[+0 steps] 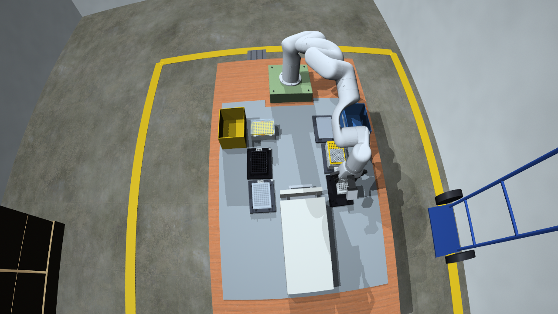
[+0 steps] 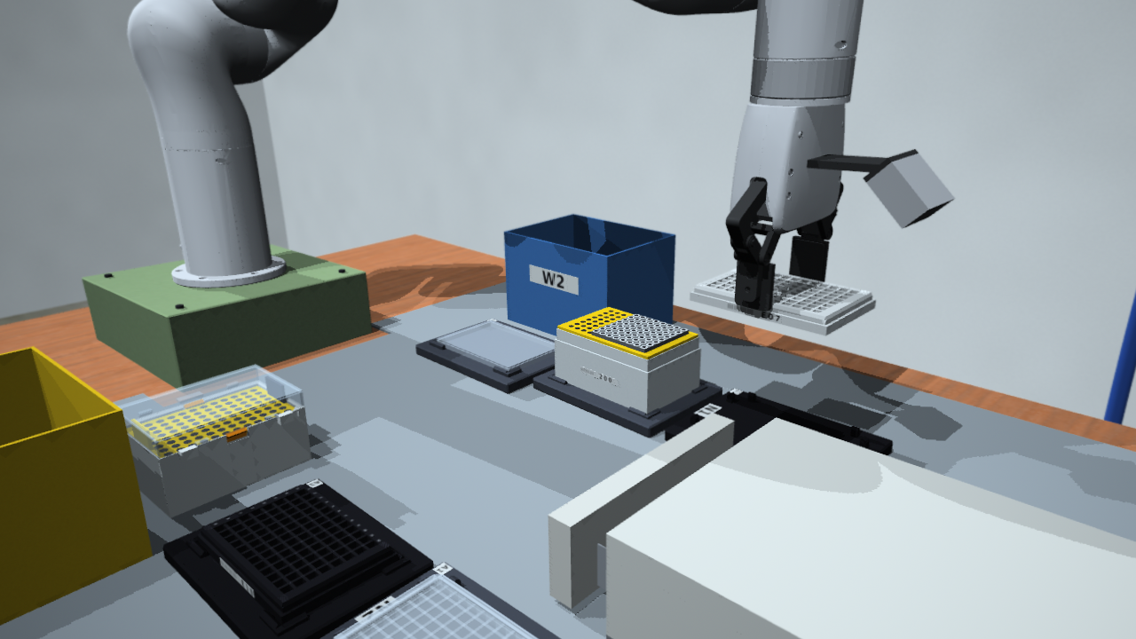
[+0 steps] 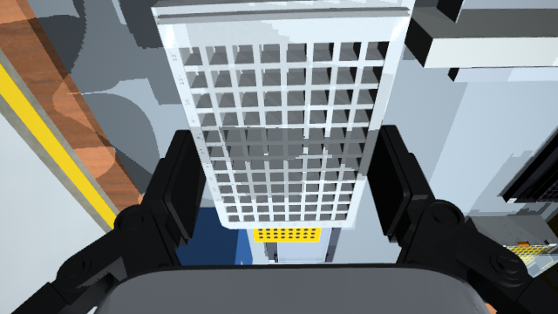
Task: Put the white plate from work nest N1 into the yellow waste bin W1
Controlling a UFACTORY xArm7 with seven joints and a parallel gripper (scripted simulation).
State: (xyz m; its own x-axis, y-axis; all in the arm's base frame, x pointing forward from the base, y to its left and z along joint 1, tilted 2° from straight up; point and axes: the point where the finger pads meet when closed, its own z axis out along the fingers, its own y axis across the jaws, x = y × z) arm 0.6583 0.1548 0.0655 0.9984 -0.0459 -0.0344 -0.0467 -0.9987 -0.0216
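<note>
The yellow bin W1 lies 49 cm to the right of my hand, 37 cm behind it and 12 cm below it. Round my hand: tip box: 18 cm behind, 10 cm below; then black nest N1: 15 cm below; then white plate: 1 cm below.
</note>
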